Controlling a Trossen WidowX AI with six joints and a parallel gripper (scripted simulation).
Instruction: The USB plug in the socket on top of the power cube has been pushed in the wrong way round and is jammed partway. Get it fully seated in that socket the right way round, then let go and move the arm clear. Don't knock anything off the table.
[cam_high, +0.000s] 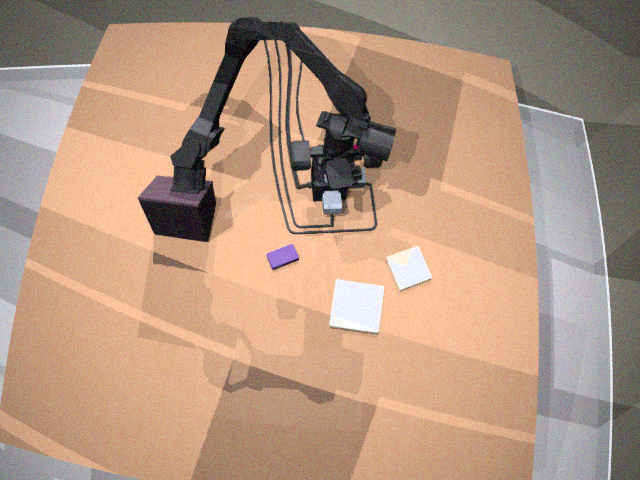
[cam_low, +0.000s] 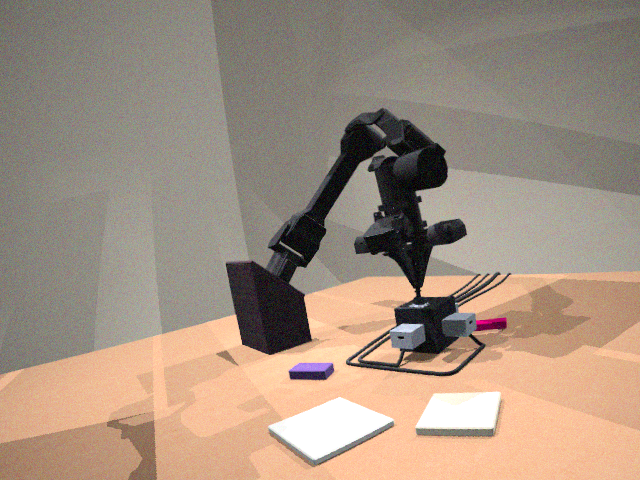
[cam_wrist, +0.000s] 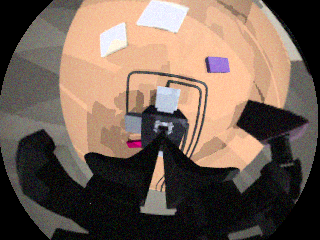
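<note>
My gripper tip is 20 mm above the grey USB plug. From my gripper tip the other things lie so: purple block (80 mm behind, 180 mm to the right, 100 mm below); USB socket (40 mm below); pink block (50 mm ahead, 120 mm to the left, 100 mm below).
</note>
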